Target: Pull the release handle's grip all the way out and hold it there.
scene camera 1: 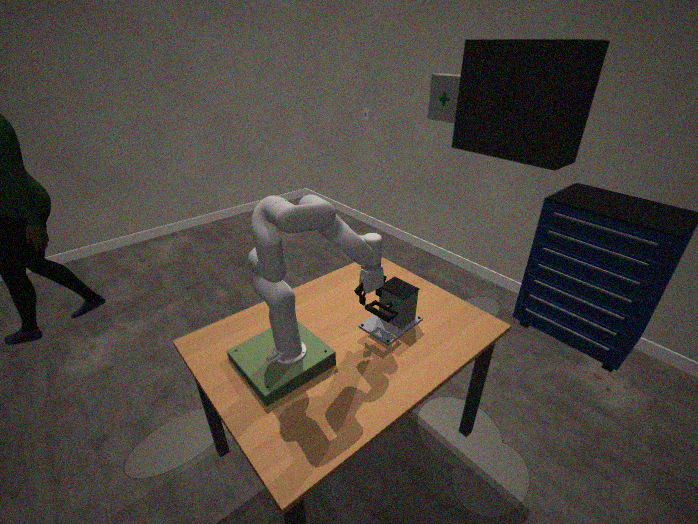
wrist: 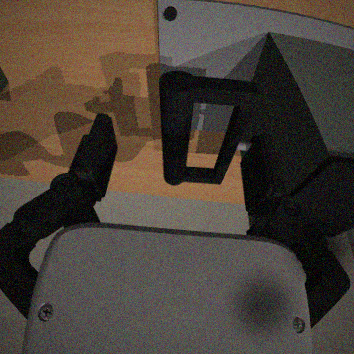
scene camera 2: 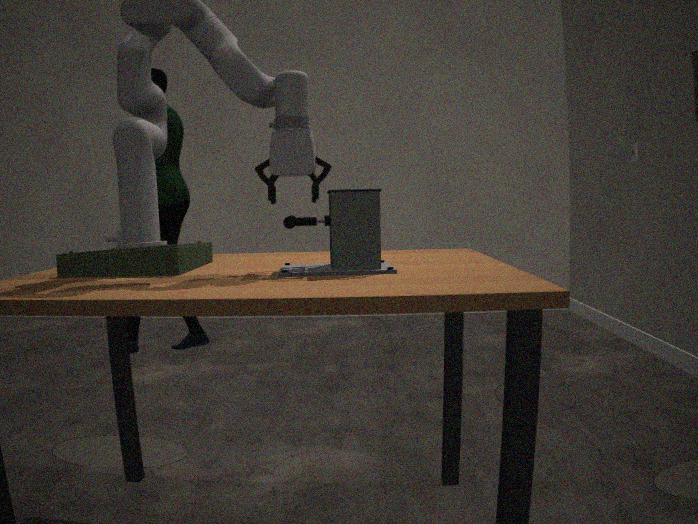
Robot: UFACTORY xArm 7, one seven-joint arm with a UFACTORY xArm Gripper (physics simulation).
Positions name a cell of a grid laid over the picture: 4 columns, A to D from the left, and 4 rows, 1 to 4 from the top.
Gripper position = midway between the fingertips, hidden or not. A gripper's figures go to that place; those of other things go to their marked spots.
Scene:
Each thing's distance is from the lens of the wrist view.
my gripper (wrist: C2): 0.12 m
base plate (wrist: C1): 0.25 m

